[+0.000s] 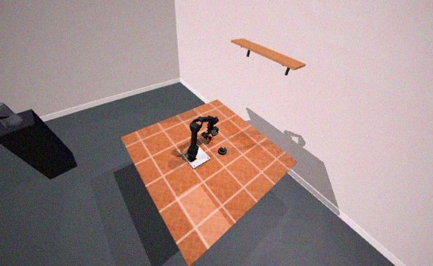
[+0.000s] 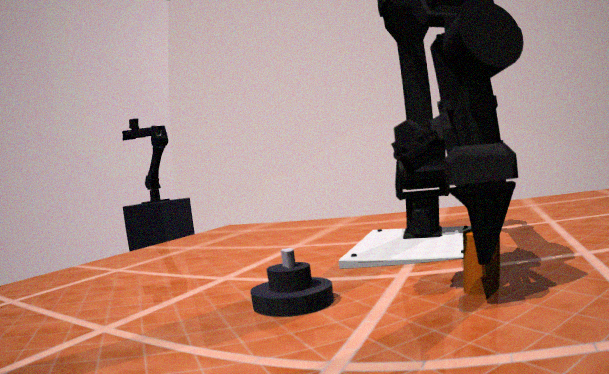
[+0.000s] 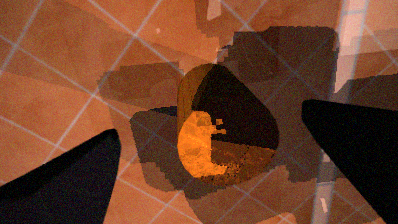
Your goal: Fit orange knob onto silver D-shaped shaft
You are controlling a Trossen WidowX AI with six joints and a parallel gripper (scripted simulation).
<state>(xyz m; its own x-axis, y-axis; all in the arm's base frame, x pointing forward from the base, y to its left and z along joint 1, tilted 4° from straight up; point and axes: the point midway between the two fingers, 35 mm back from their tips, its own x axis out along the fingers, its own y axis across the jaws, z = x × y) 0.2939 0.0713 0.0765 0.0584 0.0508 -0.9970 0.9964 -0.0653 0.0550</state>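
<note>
The orange knob is 1 cm above my gripper tip. From my gripper tip the other things lie so: round pedestal 1 cm behind, 20 cm to the right, 1 cm below.
</note>
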